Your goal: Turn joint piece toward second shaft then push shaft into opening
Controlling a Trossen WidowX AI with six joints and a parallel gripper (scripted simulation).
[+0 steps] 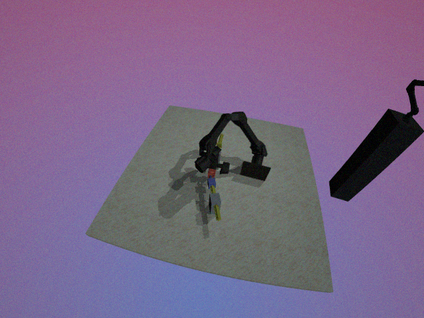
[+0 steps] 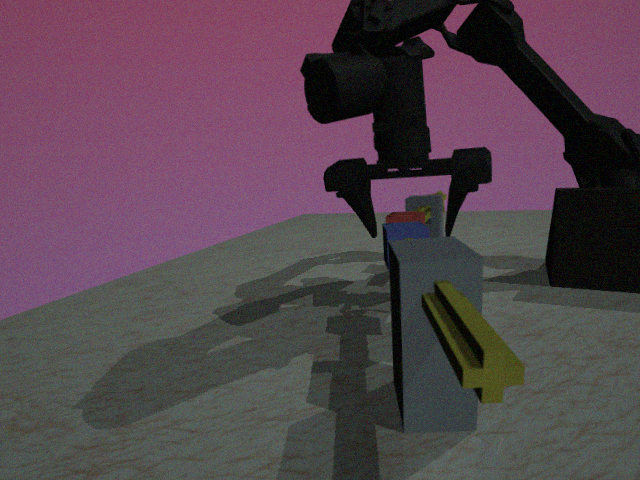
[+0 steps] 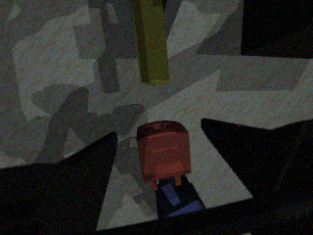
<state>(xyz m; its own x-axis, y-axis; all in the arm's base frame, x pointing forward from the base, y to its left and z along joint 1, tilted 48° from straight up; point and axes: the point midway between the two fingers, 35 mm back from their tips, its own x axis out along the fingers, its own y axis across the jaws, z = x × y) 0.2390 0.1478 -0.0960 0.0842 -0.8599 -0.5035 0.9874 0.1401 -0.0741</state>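
Right now the red joint piece is 20 mm to the left of my gripper tip and 10 mm above it.
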